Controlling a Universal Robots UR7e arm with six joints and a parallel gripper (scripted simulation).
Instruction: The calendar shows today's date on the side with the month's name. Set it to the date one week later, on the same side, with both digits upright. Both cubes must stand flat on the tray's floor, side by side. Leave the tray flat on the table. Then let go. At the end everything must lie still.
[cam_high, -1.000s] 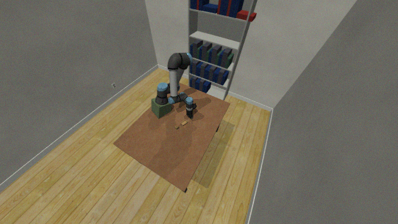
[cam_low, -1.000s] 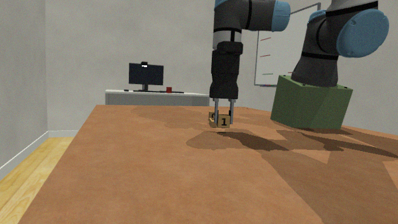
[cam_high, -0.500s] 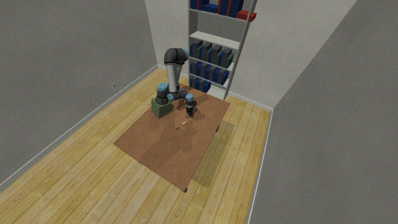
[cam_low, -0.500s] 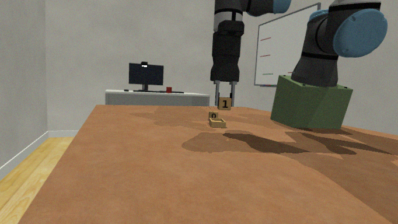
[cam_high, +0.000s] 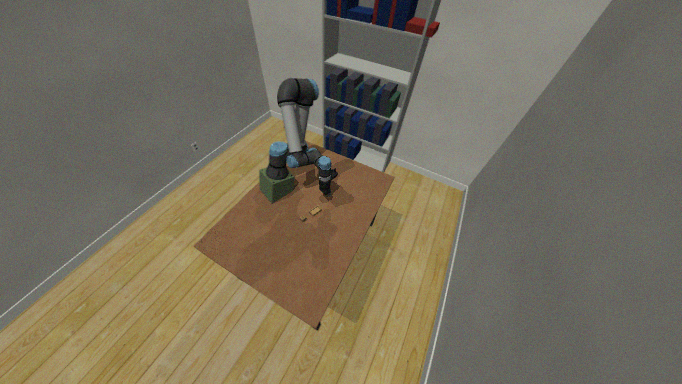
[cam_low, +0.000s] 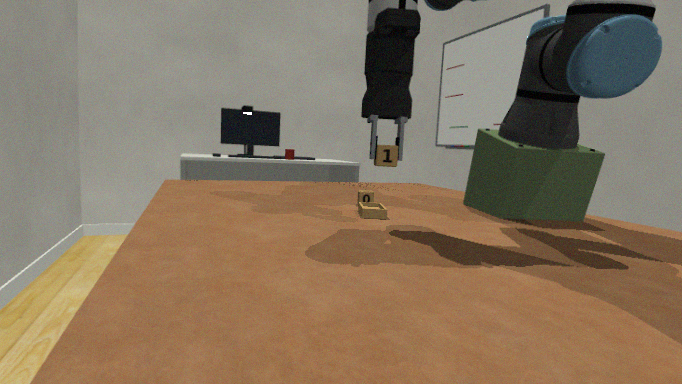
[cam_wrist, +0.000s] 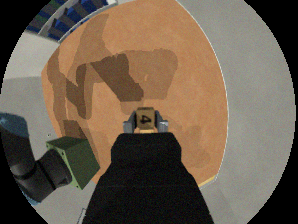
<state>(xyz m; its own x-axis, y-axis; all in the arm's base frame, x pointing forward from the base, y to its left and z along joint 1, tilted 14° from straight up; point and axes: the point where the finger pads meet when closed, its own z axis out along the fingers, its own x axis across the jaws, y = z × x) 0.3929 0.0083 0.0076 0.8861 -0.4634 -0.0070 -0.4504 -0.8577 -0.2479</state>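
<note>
Right now my hand is 11 cm above the wooden tray, 10 cm to the left of it and 5 cm past it.
</note>
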